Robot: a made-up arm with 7 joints.
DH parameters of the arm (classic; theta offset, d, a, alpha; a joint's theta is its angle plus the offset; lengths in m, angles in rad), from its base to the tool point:
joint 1: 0 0.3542 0 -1.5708
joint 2: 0 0 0 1.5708
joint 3: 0 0.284 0.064 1.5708
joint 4: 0 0 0.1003 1.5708
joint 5: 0 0.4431 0 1.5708
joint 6: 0 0 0.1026 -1.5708
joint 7: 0 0.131 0 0
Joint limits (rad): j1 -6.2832..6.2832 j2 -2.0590..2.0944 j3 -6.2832..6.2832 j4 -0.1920..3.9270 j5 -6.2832..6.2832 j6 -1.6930..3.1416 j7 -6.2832..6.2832
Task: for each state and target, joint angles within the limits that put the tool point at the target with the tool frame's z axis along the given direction. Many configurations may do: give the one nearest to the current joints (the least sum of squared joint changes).
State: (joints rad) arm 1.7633 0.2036 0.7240 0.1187 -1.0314 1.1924 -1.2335
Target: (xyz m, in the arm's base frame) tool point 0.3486 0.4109 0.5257 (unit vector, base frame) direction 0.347 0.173 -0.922
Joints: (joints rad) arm 1.1672 -0.4315 -0.2587 0.8753 -0.3408 0.9546 -1.2335
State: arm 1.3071 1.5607 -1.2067 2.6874 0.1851 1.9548 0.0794
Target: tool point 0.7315 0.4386 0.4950 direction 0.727 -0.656 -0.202
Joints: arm 0.7381 1.3625 -1.3858 2.9586 0.0356 1.3354 0.0794
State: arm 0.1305 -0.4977 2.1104 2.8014 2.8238 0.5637 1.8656
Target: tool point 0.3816 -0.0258 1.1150 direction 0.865 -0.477 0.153
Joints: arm 0.4670 0.1926 2.3657 3.4436 2.8809 1.0177 1.8656
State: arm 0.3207 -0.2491 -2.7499 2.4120 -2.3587 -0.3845 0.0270
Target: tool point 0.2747 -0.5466 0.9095 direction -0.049 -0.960 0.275
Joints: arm 0.9380 0.0258 -2.1288 1.8518 -1.5733 0.4196 0.0270
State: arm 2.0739 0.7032 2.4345 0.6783 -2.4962 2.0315 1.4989
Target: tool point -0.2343 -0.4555 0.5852 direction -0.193 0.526 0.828
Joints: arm 2.0367 0.0011 2.3968 0.9300 -2.4449 2.6018 1.4989
